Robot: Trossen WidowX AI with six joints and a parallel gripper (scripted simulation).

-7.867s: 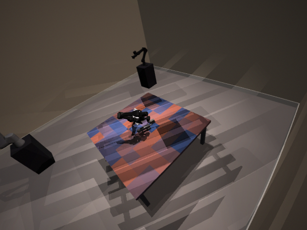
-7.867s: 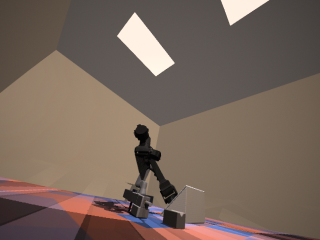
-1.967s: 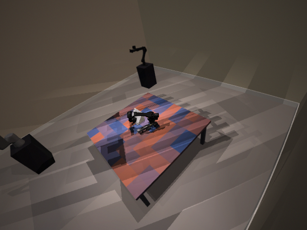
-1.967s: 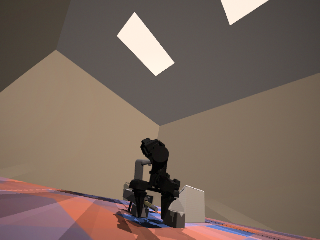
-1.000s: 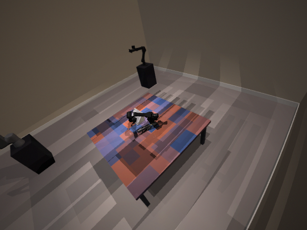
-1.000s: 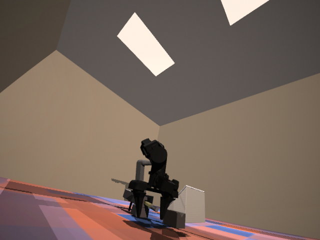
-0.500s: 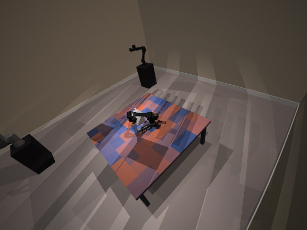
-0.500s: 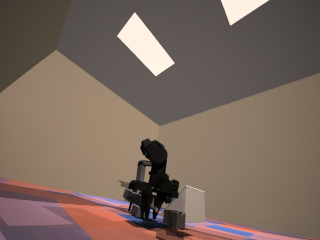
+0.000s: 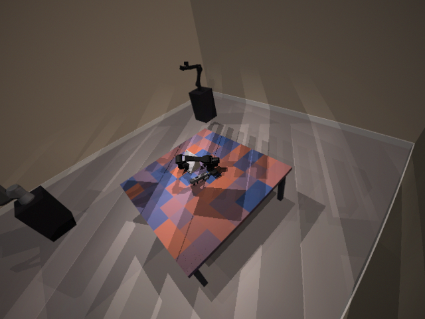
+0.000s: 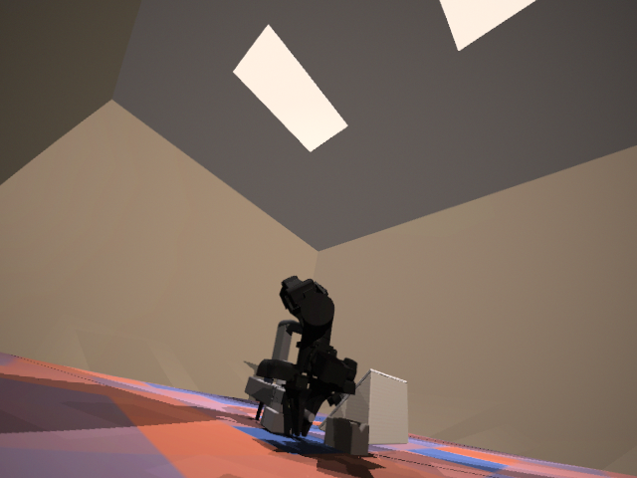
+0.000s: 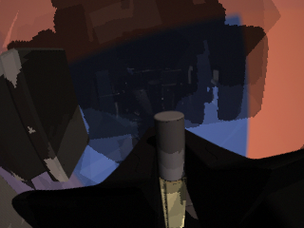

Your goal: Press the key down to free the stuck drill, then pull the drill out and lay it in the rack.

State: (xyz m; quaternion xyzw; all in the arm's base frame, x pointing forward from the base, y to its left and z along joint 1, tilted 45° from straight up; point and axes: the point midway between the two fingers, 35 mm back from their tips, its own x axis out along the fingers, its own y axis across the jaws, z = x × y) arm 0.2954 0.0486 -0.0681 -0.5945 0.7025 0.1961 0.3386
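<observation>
Right now my gripper tip is 1 cm past the drill, 4 cm to the left of it and 4 cm below it. Round my gripper tip: small dark part (4 cm behind, 16 cm to the right, 5 cm above); then rack (7 cm behind, 5 cm to the left, 1 cm above).
</observation>
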